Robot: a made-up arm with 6 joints.
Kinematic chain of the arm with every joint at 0, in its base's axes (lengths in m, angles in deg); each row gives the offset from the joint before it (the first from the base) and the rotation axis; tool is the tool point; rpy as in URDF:
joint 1: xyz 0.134 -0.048 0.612 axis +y
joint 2: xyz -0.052 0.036 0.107 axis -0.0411 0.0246 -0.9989
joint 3: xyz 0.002 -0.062 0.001 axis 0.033 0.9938 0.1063
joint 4: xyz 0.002 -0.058 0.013 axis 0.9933 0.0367 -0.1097
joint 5: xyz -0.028 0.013 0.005 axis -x
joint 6: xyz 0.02 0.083 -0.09 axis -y
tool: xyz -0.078 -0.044 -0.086 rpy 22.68 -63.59 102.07
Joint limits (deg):
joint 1: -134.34..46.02
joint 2: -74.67..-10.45
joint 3: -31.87..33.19
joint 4: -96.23..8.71
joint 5: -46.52..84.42
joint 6: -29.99..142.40
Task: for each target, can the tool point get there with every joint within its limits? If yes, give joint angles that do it. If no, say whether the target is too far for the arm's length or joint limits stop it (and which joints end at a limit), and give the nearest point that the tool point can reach.
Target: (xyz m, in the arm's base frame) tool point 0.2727 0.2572 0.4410
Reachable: no: joint limits stop it (at a limit: joint 1, joint 2, joint 3, joint 5) | nearest point 0.2418 0.0937 0.5156 | short by 0.182 m
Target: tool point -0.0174 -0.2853 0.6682
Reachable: yes | joints -76.16 -29.00 15.76 -49.93 66.24 -16.76
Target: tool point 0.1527 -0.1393 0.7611
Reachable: yes | joints -53.81 -18.16 -26.48 -17.74 33.14 116.71
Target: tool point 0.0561 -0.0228 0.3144
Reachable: no: joint limits stop it (at a limit: joint 2, joint 3, joint 4, joint 5, joint 6) | nearest point 0.0771 -0.0204 0.3946 | short by 0.083 m
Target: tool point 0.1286 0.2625 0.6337
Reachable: no: joint limits stop it (at a limit: joint 2, joint 3, joint 5) | nearest point 0.1254 0.1215 0.6467 | short by 0.142 m
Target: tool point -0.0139 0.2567 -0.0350
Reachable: no: too far | nearest point 0.0859 -0.0006 0.4017 | short by 0.517 m
